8 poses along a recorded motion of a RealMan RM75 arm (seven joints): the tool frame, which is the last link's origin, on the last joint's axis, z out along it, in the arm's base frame.
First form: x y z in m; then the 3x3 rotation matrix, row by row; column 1 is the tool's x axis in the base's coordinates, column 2 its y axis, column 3 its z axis. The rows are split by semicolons.
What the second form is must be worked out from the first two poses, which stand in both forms.
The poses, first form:
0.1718 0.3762 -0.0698; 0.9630 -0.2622 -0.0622; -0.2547 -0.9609 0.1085; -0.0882 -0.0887 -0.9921
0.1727 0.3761 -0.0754; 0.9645 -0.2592 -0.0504; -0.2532 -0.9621 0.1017; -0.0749 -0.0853 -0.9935
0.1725 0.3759 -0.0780; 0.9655 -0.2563 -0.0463; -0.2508 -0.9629 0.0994; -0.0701 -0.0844 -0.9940
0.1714 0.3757 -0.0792; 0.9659 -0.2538 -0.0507; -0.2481 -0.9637 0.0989; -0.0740 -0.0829 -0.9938
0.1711 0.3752 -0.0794; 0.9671 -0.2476 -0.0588; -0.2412 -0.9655 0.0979; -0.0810 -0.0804 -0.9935
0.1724 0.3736 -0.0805; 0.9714 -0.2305 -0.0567; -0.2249 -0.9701 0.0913; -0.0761 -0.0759 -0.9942
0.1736 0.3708 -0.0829; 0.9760 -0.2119 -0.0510; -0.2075 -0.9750 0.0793; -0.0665 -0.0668 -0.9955
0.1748 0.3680 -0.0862; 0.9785 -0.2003 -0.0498; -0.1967 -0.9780 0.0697; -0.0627 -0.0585 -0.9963
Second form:
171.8 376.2 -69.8; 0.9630 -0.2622 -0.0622; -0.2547 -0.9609 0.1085; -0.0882 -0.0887 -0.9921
172.7 376.1 -75.4; 0.9645 -0.2592 -0.0504; -0.2532 -0.9621 0.1017; -0.0749 -0.0853 -0.9935
172.5 375.9 -78.0; 0.9655 -0.2563 -0.0463; -0.2508 -0.9629 0.0994; -0.0701 -0.0844 -0.9940
171.4 375.7 -79.2; 0.9659 -0.2538 -0.0507; -0.2481 -0.9637 0.0989; -0.0740 -0.0829 -0.9938
171.1 375.2 -79.4; 0.9671 -0.2476 -0.0588; -0.2412 -0.9655 0.0979; -0.0810 -0.0804 -0.9935
172.4 373.6 -80.5; 0.9714 -0.2305 -0.0567; -0.2249 -0.9701 0.0913; -0.0761 -0.0759 -0.9942
173.6 370.8 -82.9; 0.9760 -0.2119 -0.0510; -0.2075 -0.9750 0.0793; -0.0665 -0.0668 -0.9955
174.8 368.0 -86.2; 0.9785 -0.2003 -0.0498; -0.1967 -0.9780 0.0697; -0.0627 -0.0585 -0.9963

